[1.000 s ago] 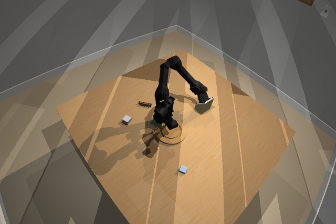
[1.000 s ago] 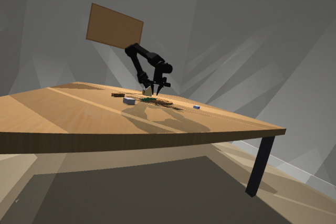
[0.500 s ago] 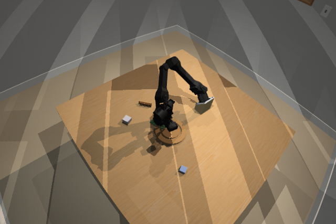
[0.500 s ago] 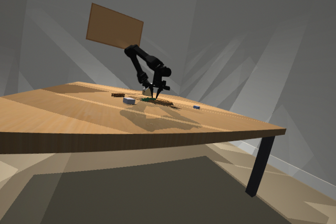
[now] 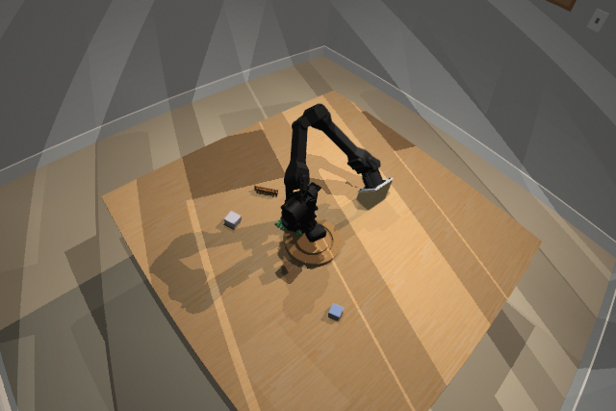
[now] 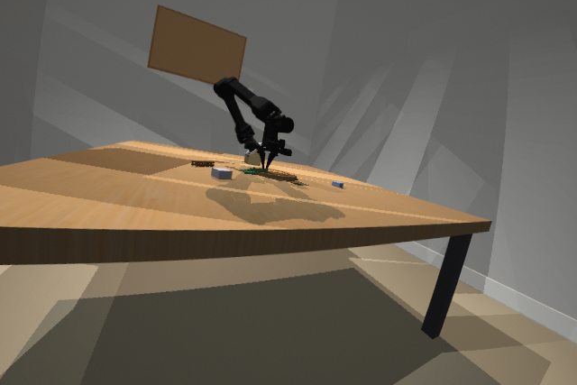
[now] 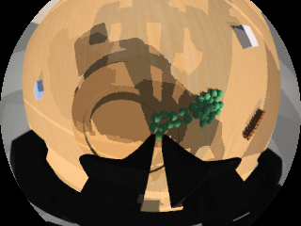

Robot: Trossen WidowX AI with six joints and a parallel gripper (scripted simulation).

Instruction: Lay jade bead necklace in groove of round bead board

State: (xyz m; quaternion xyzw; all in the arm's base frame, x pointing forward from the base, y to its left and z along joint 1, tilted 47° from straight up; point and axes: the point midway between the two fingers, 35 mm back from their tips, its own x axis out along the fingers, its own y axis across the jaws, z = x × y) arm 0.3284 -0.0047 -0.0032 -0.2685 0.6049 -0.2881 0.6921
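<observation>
My gripper tip is 2 cm past the round wooden bead board, 4 cm to the right of it and 1 cm above it. Round my gripper tip: blue block (8 cm ahead, 30 cm to the left, 1 cm below); pale grey block (19 cm ahead, 17 cm to the right).
</observation>
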